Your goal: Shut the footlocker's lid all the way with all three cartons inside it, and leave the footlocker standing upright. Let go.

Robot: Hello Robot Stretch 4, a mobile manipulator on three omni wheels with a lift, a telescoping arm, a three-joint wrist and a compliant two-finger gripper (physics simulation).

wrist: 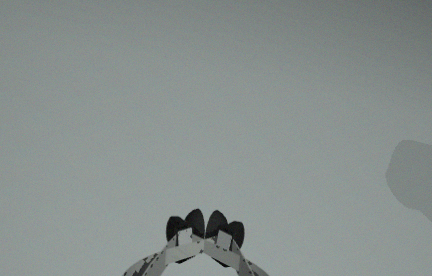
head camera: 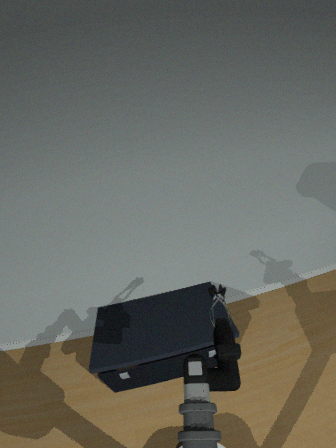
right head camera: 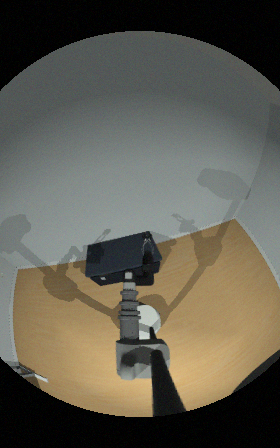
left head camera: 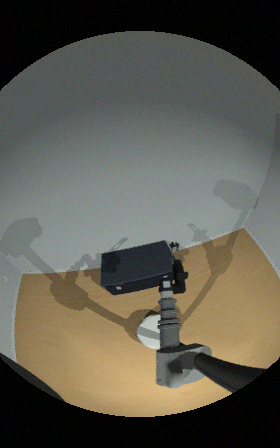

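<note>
The dark blue footlocker (head camera: 155, 376) (left head camera: 135, 286) stands upright on the wooden floor by the grey wall. Its lid (head camera: 160, 327) (left head camera: 135, 262) (right head camera: 112, 256) lies over the top; a dark line shows under its front edge, and I cannot tell whether it is fully down. The three cartons do not show. My gripper (head camera: 218, 291) (left head camera: 174, 245) (right head camera: 147, 234) (wrist: 205, 226) is shut, its fingertips together with nothing between them. It reaches over the lid's right end toward the back edge; whether it touches the lid is unclear. In the wrist view the footlocker does not show.
The grey wall (head camera: 165, 150) (wrist: 200, 100) rises behind the footlocker. My arm (head camera: 197, 415) (left head camera: 169, 320) (right head camera: 129, 320) comes in from the front, and its wrist hides part of the footlocker's front right. A pale flat object (right head camera: 37, 376) lies at the lower left of the right head view.
</note>
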